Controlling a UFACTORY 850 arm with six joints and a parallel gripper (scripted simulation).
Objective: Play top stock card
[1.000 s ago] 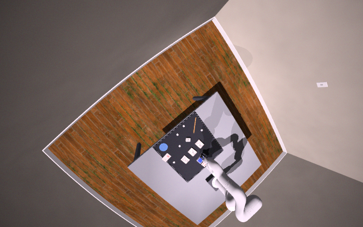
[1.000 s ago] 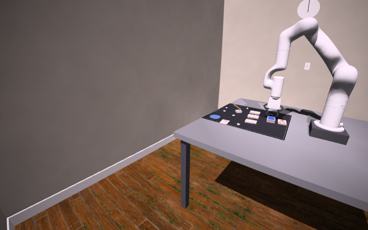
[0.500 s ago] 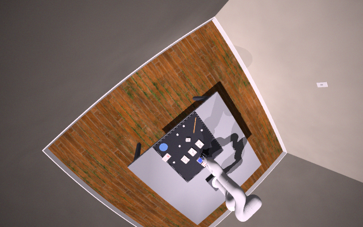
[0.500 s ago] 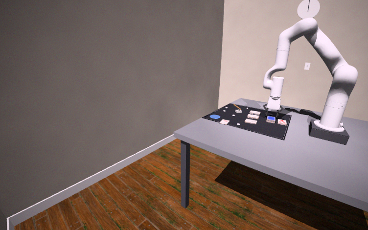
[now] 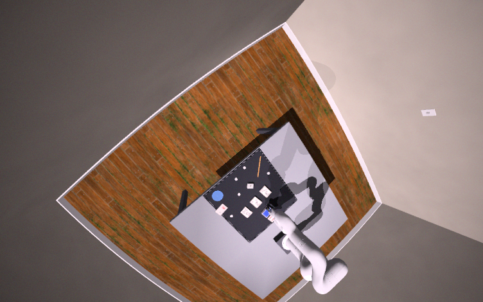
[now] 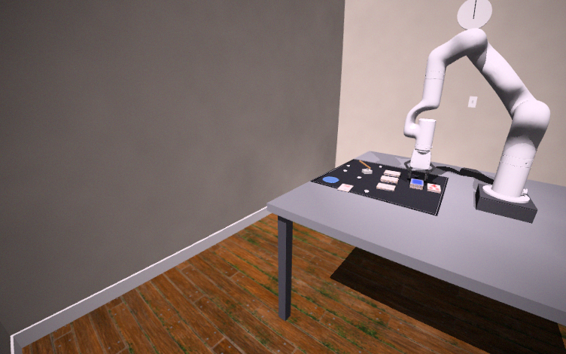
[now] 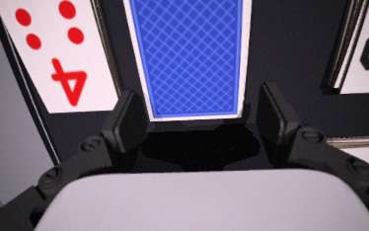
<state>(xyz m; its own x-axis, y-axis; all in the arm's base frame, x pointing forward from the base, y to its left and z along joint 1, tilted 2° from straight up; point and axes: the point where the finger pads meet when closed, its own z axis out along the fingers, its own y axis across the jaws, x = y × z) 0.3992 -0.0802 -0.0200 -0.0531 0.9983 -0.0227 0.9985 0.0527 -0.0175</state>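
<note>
My gripper is now 3 cm to the right of the red 4 card and 2 cm above it. Round my hand: black card cloth: 17 cm ahead, 6 cm below, 2 cm to the left; red 4: 9 cm behind, 3 cm to the left, 3 cm below; black 2: 14 cm ahead, 3 cm to the left, 3 cm below.
</note>
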